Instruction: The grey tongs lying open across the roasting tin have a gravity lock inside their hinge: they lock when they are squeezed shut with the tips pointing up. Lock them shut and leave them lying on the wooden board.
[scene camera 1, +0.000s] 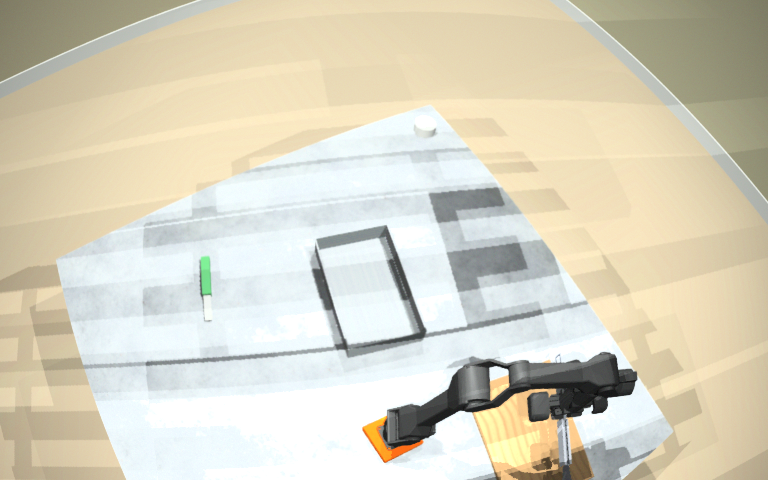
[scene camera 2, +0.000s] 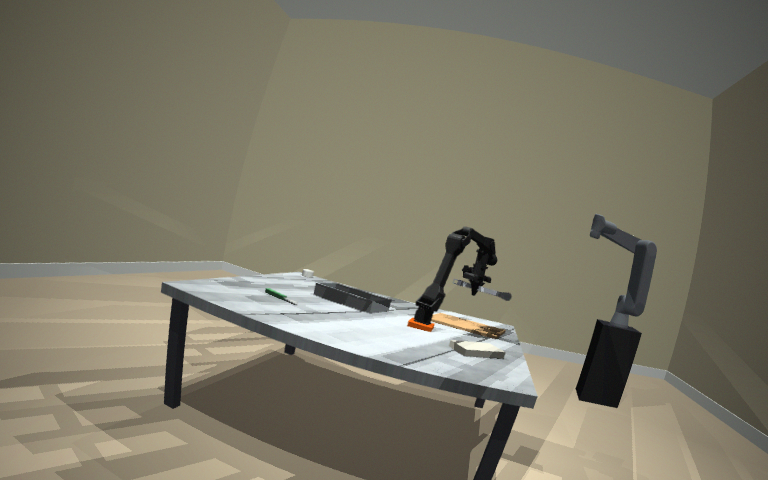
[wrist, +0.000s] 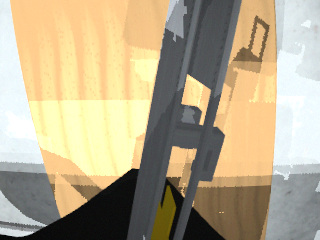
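Scene:
Grey roasting tin: (scene camera 2: 364, 301) and (scene camera 1: 343, 336) are the same spot on it.

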